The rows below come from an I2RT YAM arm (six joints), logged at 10 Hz.
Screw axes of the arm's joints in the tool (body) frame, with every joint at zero. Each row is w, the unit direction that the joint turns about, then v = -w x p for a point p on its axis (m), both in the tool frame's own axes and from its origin. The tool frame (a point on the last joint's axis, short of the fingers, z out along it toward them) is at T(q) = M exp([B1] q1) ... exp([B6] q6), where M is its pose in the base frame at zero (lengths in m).
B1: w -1 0 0 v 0 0.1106 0
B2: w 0 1 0 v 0.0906 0 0.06
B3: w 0 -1 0 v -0.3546 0 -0.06
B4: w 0 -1 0 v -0.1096 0 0
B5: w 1 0 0 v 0 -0.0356 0
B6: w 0 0 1 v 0 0 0
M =
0 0 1 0.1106
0 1 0 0
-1 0 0 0.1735
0 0 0 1
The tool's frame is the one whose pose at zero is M.
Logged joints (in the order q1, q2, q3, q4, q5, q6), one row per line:
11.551 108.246 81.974 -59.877 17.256 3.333
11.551 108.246 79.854 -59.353 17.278 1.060
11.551 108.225 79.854 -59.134 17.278 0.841
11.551 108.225 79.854 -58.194 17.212 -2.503
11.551 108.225 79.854 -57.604 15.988 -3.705
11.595 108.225 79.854 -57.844 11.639 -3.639
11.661 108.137 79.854 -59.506 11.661 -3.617
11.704 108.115 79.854 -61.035 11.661 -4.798
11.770 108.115 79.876 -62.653 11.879 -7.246
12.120 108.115 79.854 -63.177 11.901 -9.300
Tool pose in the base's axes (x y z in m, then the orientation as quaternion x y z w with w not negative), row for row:
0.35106 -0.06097 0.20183 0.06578 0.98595 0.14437 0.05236
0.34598 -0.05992 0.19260 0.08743 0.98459 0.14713 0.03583
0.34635 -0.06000 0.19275 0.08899 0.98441 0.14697 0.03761
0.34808 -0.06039 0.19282 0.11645 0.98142 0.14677 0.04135
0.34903 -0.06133 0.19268 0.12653 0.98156 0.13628 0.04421
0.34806 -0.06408 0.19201 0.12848 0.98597 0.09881 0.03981
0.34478 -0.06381 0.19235 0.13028 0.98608 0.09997 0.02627
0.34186 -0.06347 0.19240 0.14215 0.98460 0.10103 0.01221
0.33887 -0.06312 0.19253 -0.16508 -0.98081 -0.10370 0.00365
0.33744 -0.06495 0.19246 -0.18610 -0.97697 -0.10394 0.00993
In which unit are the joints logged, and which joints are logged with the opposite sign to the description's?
The joints are logged in degrees. Opposite sign: q1, q5, q6.
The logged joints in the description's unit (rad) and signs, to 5 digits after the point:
-0.20160 1.88925 1.43072 -1.04505 -0.30117 -0.05817
-0.20160 1.88925 1.39372 -1.03591 -0.30156 -0.01850
-0.20160 1.88888 1.39372 -1.03208 -0.30156 -0.01468
-0.20160 1.88888 1.39372 -1.01568 -0.30041 0.04369
-0.20160 1.88888 1.39372 -1.00538 -0.27904 0.06466
-0.20237 1.88888 1.39372 -1.00957 -0.20314 0.06351
-0.20352 1.88735 1.39372 -1.03858 -0.20352 0.06313
-0.20427 1.88696 1.39372 -1.06526 -0.20352 0.08374
-0.20543 1.88696 1.39410 -1.09350 -0.20733 0.12647
-0.21153 1.88696 1.39372 -1.10265 -0.20771 0.16232

